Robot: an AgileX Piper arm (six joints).
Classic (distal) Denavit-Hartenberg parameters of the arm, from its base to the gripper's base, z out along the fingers. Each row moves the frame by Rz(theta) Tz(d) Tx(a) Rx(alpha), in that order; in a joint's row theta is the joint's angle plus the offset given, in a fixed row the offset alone. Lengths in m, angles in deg.
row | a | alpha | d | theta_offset
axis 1 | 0.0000 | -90.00 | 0.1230 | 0.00
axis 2 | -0.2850 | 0.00 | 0.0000 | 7.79
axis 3 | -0.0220 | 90.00 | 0.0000 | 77.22
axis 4 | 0.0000 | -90.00 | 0.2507 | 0.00
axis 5 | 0.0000 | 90.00 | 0.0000 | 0.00
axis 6 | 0.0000 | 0.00 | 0.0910 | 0.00
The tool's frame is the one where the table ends.
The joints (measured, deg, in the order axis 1, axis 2, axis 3, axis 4, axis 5, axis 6), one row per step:
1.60 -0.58 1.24 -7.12 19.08 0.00
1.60 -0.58 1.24 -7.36 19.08 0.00
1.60 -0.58 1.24 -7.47 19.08 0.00
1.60 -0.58 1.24 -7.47 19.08 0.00
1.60 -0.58 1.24 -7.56 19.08 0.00
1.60 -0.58 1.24 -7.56 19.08 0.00
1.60 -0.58 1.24 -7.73 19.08 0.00
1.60 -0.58 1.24 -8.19 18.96 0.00
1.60 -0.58 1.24 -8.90 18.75 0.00
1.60 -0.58 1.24 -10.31 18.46 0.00
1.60 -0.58 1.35 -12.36 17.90 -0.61
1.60 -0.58 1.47 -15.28 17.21 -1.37
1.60 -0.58 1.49 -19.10 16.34 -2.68
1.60 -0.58 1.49 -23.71 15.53 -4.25
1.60 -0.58 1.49 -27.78 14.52 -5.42
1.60 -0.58 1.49 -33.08 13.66 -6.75
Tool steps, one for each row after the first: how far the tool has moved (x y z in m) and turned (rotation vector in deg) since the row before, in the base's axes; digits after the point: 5 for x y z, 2 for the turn. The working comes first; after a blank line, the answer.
Tool pose at each row, in the base's axes (x y z in m, rotation vector in deg; the steps are taken from these numbers as rounded here):
0.05364 -0.00219 0.17669 -5.97 104.50 -5.74
0.05365 -0.00231 0.17671 -6.12 104.48 -5.97
0.05365 -0.00237 0.17672 -6.19 104.48 -6.08
0.05365 -0.00237 0.17672 -6.19 104.48 -6.08
0.05365 -0.00242 0.17672 -6.25 104.47 -6.16
0.05365 -0.00242 0.17672 -6.25 104.47 -6.16
0.05365 -0.00250 0.17674 -6.35 104.46 -6.33
0.05370 -0.00271 0.17695 -6.65 104.31 -6.76
0.05379 -0.00302 0.17732 -7.11 104.06 -7.43
0.05391 -0.00365 0.17788 -8.02 103.67 -8.76
0.05417 -0.00448 0.17828 -9.92 103.02 -11.09
0.05448 -0.00558 0.17895 -12.55 102.12 -14.32
0.05479 -0.00685 0.18063 -16.26 100.72 -18.74
0.05505 -0.00826 0.18254 -20.71 99.07 -24.04
0.05533 -0.00909 0.18468 -24.49 97.20 -28.46
0.05554 -0.01018 0.18688 -29.22 95.05 -34.09

0.00001 -0.00012 0.00002 -0.24 -0.01 -0.02
0.00000 -0.00006 0.00001 -0.11 0.00 -0.01
0.00000 0.00000 0.00000 0.00 0.00 0.00
0.00000 -0.00005 0.00000 -0.09 -0.01 0.00
0.00000 0.00000 0.00000 0.00 0.00 0.00
0.00000 -0.00008 0.00002 -0.17 -0.01 -0.02
0.00005 -0.00021 0.00021 -0.46 -0.13 -0.01
0.00009 -0.00031 0.00037 -0.71 -0.22 -0.02
0.00012 -0.00063 0.00056 -1.40 -0.33 -0.06
0.00026 -0.00083 0.00040 -2.63 -0.48 0.10
0.00031 -0.00110 0.00067 -3.65 -0.60 0.13
0.00031 -0.00127 0.00168 -5.09 -0.83 0.25
0.00026 -0.00141 0.00191 -6.13 -0.77 0.26
0.00028 -0.00083 0.00214 -5.21 -0.93 0.34
0.00021 -0.00109 0.00220 -6.61 -0.76 0.25

